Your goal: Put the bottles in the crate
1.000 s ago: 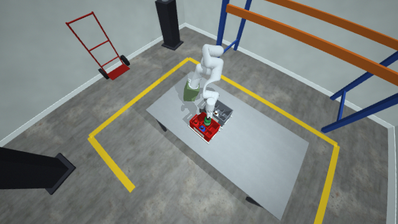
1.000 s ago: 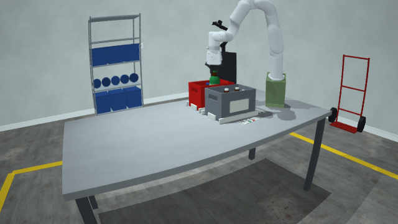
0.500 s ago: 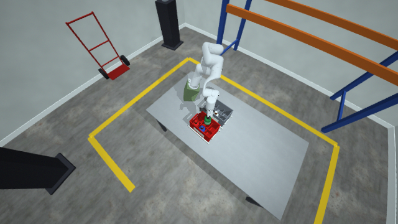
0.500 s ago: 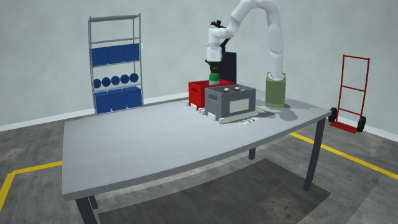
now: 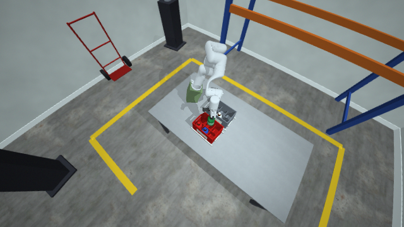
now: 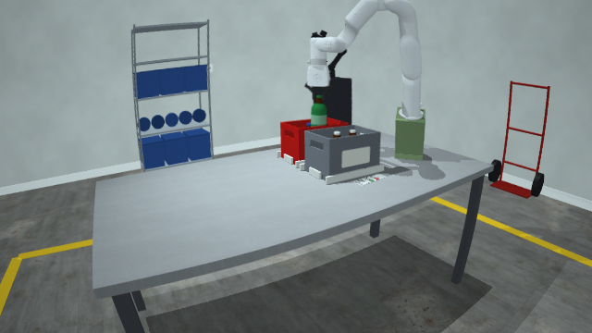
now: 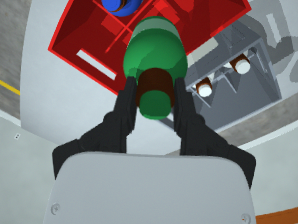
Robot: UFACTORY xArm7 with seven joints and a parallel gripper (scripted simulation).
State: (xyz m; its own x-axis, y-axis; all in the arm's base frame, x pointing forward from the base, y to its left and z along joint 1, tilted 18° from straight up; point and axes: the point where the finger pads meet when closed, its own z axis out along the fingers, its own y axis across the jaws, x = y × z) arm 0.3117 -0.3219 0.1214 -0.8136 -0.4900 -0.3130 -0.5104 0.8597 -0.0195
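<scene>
The green-labelled bottle is 70 mm below my hand. Round my hand: red crate 220 mm below, 40 mm to the right, 10 mm behind; then red bottle 220 mm below, 100 mm behind, 60 mm to the right; then blue-capped bottle 220 mm below, 90 mm to the right, 20 mm behind.
</scene>
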